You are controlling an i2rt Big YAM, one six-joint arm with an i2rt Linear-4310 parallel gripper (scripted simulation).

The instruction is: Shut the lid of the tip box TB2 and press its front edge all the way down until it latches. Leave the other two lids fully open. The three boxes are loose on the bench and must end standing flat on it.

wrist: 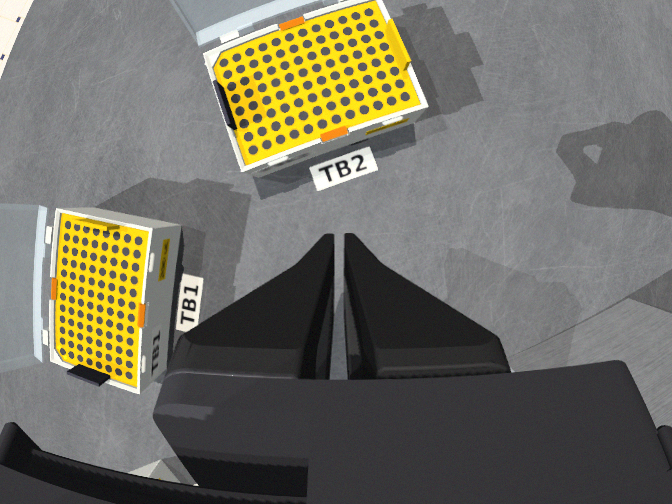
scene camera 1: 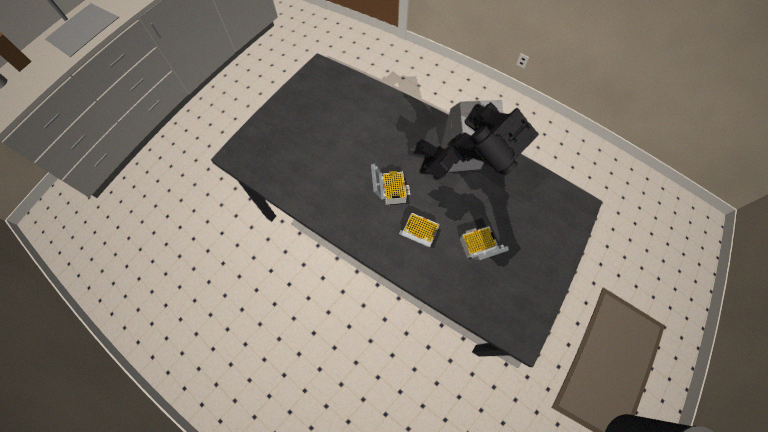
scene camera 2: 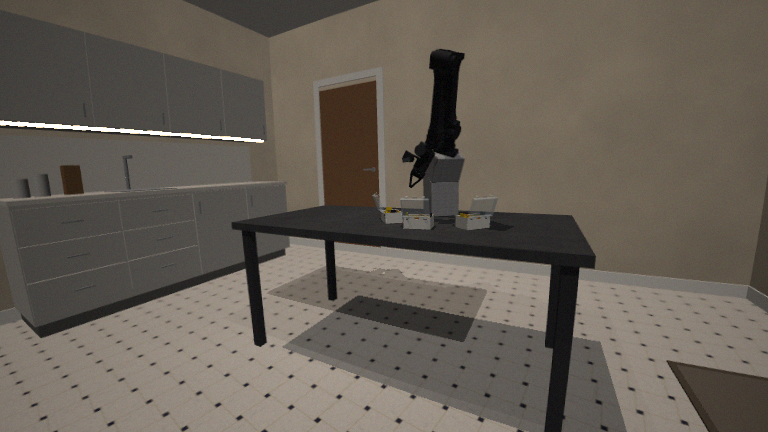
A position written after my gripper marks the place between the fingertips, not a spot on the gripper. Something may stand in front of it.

I see my gripper [wrist: 339, 250], a box [scene camera 2: 464, 223] and a box [scene camera 2: 408, 223].
